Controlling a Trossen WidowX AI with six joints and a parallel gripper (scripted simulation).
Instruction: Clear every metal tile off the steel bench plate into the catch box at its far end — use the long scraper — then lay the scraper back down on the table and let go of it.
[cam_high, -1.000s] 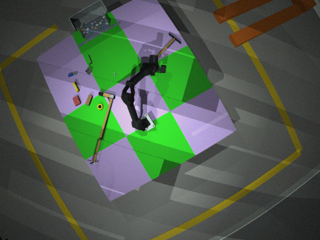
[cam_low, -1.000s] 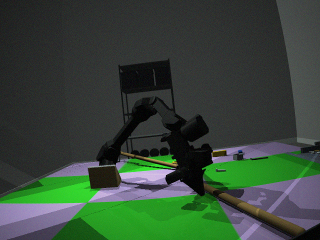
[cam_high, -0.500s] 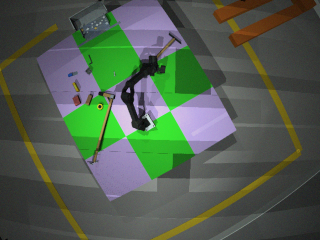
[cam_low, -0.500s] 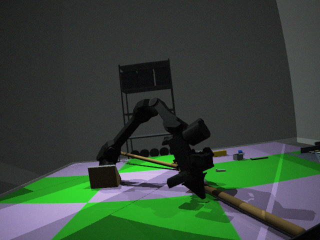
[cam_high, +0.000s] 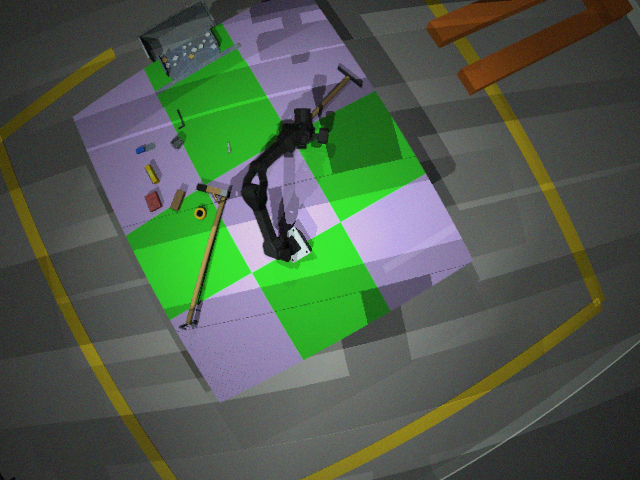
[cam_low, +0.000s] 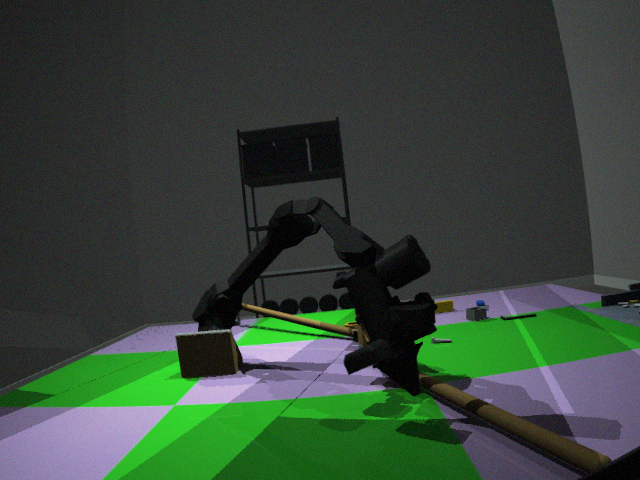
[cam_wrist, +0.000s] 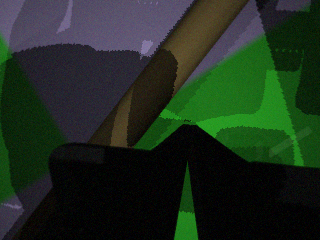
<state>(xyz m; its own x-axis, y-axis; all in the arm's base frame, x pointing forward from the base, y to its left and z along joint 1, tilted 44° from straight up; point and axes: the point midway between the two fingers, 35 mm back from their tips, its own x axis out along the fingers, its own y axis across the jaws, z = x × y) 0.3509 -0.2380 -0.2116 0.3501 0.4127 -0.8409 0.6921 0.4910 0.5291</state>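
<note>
Right now the long scraper is 30 mm ahead of my gripper tip, 20 mm to the right of it and 50 mm above it. The rest, counted from my gripper tip: wooden block: 90 mm ahead, 620 mm to the left; then yellow ring: 20 mm behind, 580 mm to the left; then hex key: 390 mm ahead, 430 mm to the left, 10 mm below.
</note>
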